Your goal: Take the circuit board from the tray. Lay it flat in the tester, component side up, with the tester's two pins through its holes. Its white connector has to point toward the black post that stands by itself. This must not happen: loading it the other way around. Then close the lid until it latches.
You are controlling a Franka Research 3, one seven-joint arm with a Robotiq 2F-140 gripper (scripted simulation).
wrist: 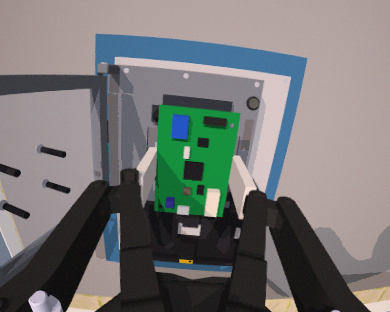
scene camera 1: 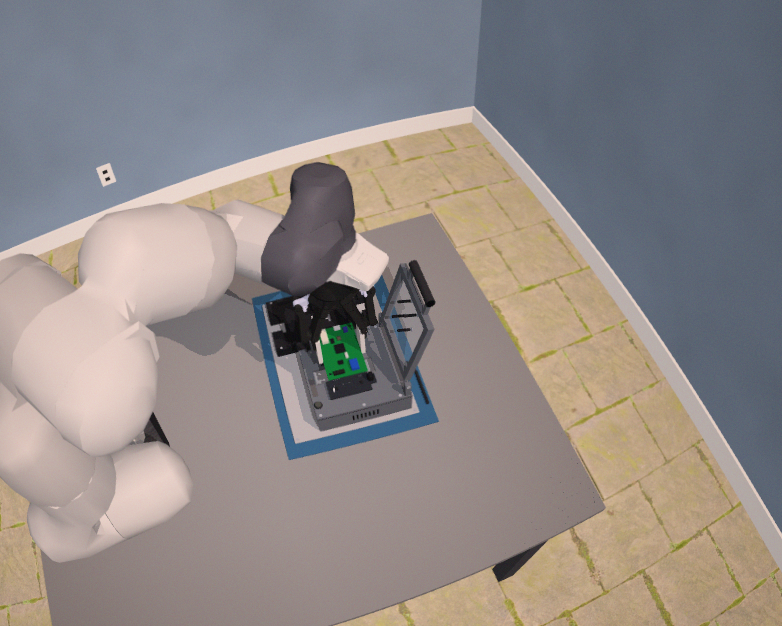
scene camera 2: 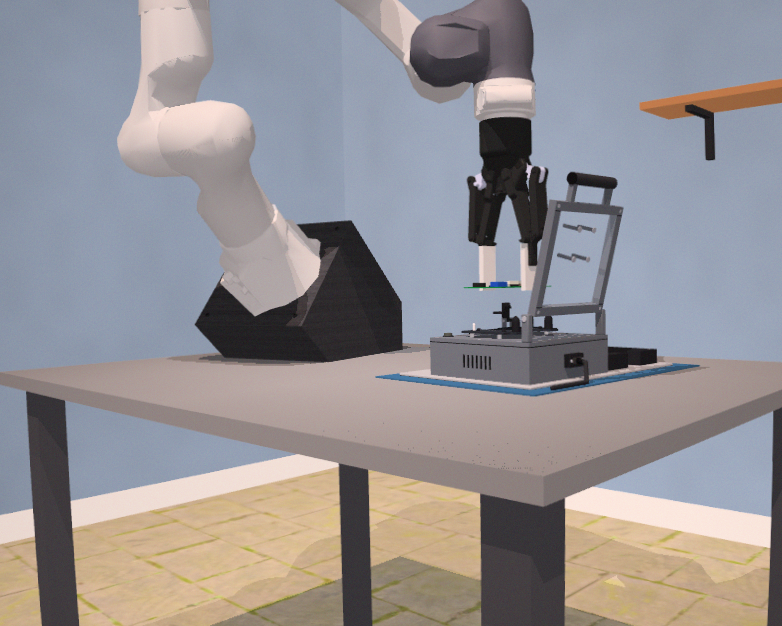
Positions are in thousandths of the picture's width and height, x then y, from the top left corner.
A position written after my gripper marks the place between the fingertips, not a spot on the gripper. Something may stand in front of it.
My gripper shows in the wrist view (496, 527), in scene camera 1 (435, 563) and in scene camera 2 (650, 464).
